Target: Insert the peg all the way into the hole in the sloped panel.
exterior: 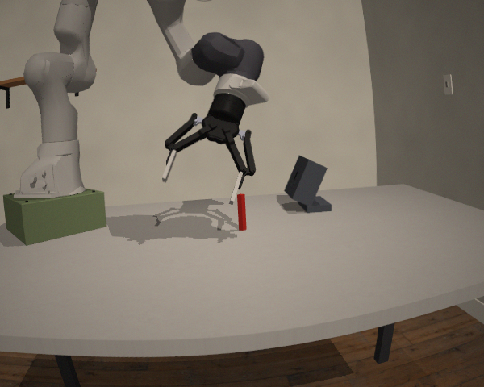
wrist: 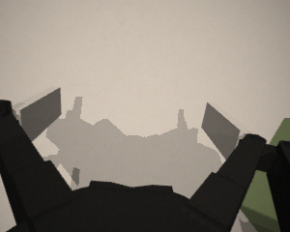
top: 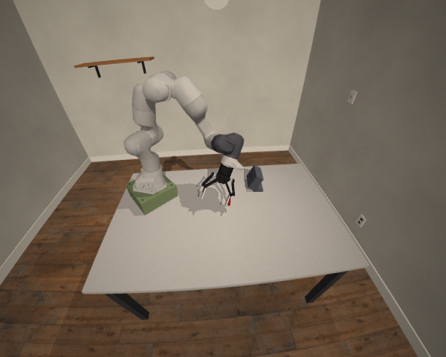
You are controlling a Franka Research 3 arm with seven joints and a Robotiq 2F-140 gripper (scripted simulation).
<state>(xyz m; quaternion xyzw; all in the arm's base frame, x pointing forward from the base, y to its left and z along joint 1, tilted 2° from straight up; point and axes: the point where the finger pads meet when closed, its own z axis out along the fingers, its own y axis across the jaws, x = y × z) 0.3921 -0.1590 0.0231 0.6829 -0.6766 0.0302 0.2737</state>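
Now: hand 9 cm short of the red peg, 6 cm to the right of it and 7 cm above it.
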